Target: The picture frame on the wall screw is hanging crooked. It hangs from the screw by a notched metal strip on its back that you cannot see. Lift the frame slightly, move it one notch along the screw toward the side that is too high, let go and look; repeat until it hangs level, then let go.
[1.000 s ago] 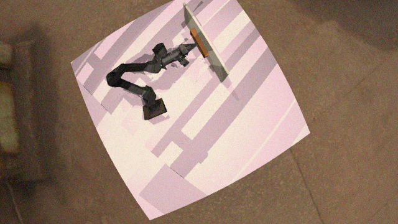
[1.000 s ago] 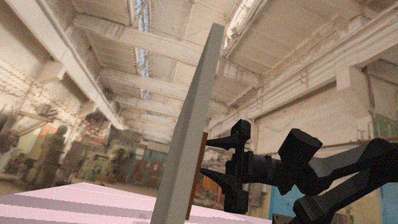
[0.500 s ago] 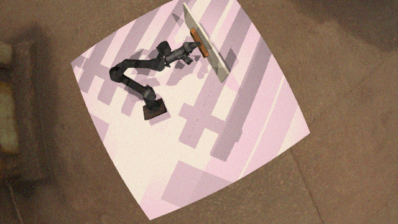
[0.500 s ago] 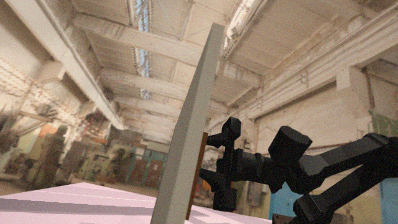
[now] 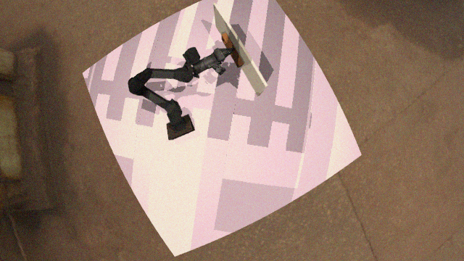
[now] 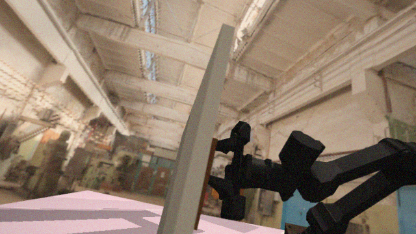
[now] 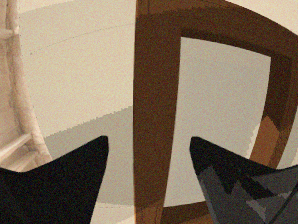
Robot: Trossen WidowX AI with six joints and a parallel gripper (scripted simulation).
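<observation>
Now: gripper tip 10 mm short of the brown wooden picture frame, 10 mm to the right of it and 50 mm above it. From my gripper tip the other things lie so: grey wall panel 20 mm ahead, 10 mm to the left, 60 mm below.
</observation>
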